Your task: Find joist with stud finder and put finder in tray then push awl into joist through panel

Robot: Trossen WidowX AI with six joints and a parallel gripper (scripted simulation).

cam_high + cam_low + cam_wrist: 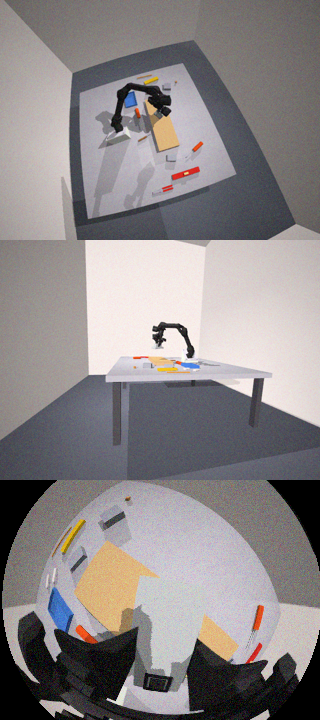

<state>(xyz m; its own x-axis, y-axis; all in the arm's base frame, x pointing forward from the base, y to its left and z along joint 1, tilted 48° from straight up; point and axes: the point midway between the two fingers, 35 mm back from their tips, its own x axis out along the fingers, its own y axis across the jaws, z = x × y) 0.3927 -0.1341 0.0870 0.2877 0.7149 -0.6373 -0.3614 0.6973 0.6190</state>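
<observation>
Right now the grey stud finder is 2 cm behind my gripper tip, 2 cm above it and 1 cm to the right of it. Also, from my gripper tip: awl (22 cm behind, 18 cm below, 10 cm to the right); then blue tray (34 cm to the left, 23 cm behind, 17 cm below); then green light (4 cm behind, 3 cm above, 1 cm to the right).
</observation>
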